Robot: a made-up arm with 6 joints. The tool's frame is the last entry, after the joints.
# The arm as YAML. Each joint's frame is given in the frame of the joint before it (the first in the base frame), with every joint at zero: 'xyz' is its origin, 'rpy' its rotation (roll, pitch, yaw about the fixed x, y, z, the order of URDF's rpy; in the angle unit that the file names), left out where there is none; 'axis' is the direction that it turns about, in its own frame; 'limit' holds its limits. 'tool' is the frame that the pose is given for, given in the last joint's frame.
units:
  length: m
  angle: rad
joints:
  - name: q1
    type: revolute
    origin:
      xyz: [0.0, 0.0, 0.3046]
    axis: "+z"
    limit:
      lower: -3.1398
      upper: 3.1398
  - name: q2
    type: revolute
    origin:
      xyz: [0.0, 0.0, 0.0]
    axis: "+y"
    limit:
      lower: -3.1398
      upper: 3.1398
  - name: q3
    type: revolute
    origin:
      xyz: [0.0, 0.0, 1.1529]
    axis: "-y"
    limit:
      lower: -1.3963
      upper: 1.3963
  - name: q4
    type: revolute
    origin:
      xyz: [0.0, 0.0, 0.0]
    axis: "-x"
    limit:
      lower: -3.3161
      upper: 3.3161
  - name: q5
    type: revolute
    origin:
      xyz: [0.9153, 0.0, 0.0]
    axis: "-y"
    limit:
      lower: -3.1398
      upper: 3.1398
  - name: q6
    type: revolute
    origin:
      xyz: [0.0, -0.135, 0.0]
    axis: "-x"
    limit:
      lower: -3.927
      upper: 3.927
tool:
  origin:
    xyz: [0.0, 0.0, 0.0]
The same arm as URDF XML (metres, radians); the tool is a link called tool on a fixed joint. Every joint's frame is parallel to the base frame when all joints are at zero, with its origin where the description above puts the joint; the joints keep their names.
<robot name="arm">
  <link name="base_link"/>
  <link name="link1"/>
  <link name="link2"/>
  <link name="link3"/>
  <link name="link4"/>
  <link name="link5"/>
  <link name="link6"/>
  <link name="tool"/>
  <joint name="q1" type="revolute">
    <parent link="base_link"/>
    <child link="link1"/>
    <origin xyz="0.0000 0.0000 0.3046" rpy="0.0000 0.0000 0.0000"/>
    <axis xyz="0 0 1"/>
    <limit lower="-3.1398" upper="3.1398"/>
  </joint>
  <joint name="q2" type="revolute">
    <parent link="link1"/>
    <child link="link2"/>
    <origin xyz="0.0000 0.0000 0.0000" rpy="0.0000 0.0000 0.0000"/>
    <axis xyz="0 1 0"/>
    <limit lower="-3.1398" upper="3.1398"/>
  </joint>
  <joint name="q3" type="revolute">
    <parent link="link2"/>
    <child link="link3"/>
    <origin xyz="0.0000 0.0000 1.1529" rpy="0.0000 0.0000 0.0000"/>
    <axis xyz="0 -1 0"/>
    <limit lower="-1.3963" upper="1.3963"/>
  </joint>
  <joint name="q4" type="revolute">
    <parent link="link3"/>
    <child link="link4"/>
    <origin xyz="0.0000 0.0000 0.0000" rpy="0.0000 0.0000 0.0000"/>
    <axis xyz="-1 0 0"/>
    <limit lower="-3.3161" upper="3.3161"/>
  </joint>
  <joint name="q5" type="revolute">
    <parent link="link4"/>
    <child link="link5"/>
    <origin xyz="0.9153 0.0000 0.0000" rpy="0.0000 0.0000 0.0000"/>
    <axis xyz="0 -1 0"/>
    <limit lower="-3.1398" upper="3.1398"/>
  </joint>
  <joint name="q6" type="revolute">
    <parent link="link5"/>
    <child link="link6"/>
    <origin xyz="0.0000 -0.1350 0.0000" rpy="0.0000 0.0000 0.0000"/>
    <axis xyz="-1 0 0"/>
    <limit lower="-3.9270" upper="3.9270"/>
  </joint>
  <joint name="tool_fixed" type="fixed">
    <parent link="link6"/>
    <child link="tool"/>
    <origin xyz="0.0000 0.0000 0.0000" rpy="0.0000 0.0000 0.0000"/>
  </joint>
</robot>

